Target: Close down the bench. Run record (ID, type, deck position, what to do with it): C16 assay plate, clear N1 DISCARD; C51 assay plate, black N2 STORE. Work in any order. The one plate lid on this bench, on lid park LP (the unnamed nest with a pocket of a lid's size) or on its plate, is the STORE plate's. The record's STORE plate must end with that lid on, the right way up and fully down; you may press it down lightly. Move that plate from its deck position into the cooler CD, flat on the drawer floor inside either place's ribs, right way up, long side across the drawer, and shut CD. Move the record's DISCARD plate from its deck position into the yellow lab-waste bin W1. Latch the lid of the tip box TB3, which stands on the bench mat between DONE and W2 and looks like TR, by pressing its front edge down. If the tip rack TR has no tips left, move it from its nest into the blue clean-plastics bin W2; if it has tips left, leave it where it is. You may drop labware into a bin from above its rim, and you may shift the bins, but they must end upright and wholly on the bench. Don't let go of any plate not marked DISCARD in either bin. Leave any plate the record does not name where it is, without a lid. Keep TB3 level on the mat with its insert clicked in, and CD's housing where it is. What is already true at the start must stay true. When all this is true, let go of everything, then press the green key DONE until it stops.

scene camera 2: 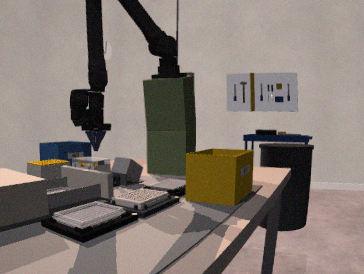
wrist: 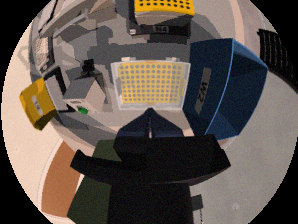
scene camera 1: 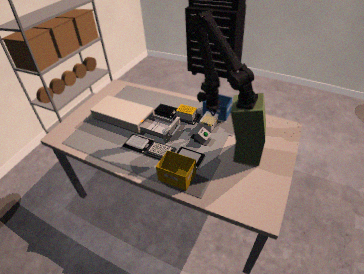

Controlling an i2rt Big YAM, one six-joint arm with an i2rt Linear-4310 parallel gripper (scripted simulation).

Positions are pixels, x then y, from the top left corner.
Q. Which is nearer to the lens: the yellow bin W1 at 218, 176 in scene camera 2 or the blue bin W2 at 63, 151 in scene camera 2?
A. The yellow bin W1.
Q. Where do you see a white gridded plate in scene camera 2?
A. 140, 198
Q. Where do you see a cooler CD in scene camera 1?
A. At 125, 114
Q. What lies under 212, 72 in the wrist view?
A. A blue bin W2.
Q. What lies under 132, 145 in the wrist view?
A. The gripper.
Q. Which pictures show the yellow bin W1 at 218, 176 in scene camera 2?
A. Scene camera 2, the wrist view and scene camera 1: all of them.
